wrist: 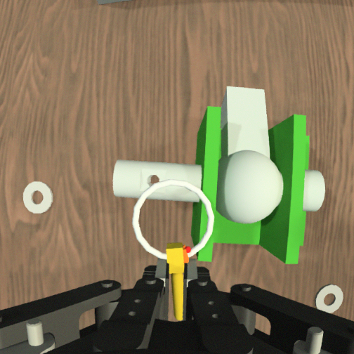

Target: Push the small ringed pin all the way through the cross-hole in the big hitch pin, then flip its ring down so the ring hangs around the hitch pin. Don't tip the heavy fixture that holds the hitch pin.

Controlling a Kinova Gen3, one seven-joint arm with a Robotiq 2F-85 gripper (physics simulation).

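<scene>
My gripper (176,273) is shut on the small pin (176,257), which has a yellow head and shank and a small orange and red part at its side. Its white ring (136,219) stands out ahead of the fingertips and overlaps part of the hitch pin in the view. The hitch pin (130,178) is a thick pale cylinder lying level, sticking out left of the green fixture (212,165). Its dark cross-hole (153,179) faces the camera, just beyond the ring's upper left edge. The pin is outside the hole. The fixture stands upright, right of the gripper.
A pale bar with a round ball (249,186) sits between the fixture's green side plates. A flat washer (45,197) lies at the left on the wooden table, and another washer (320,299) lies at the lower right. A grey edge (116,1) shows at the top.
</scene>
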